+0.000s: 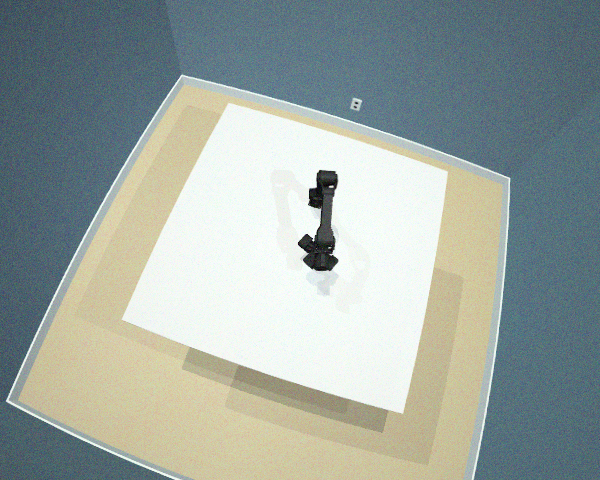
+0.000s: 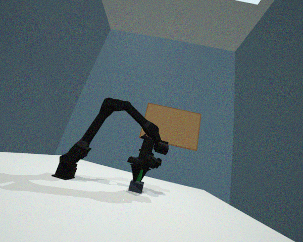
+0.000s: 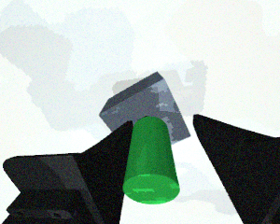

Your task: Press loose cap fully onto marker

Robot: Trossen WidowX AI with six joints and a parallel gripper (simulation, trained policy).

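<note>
Now: gripper tip 1 cm to the right of the green cap and 3 cm below it. Also, from my gripper tip: grey holder block 1 cm to the left, 2 cm below.
</note>
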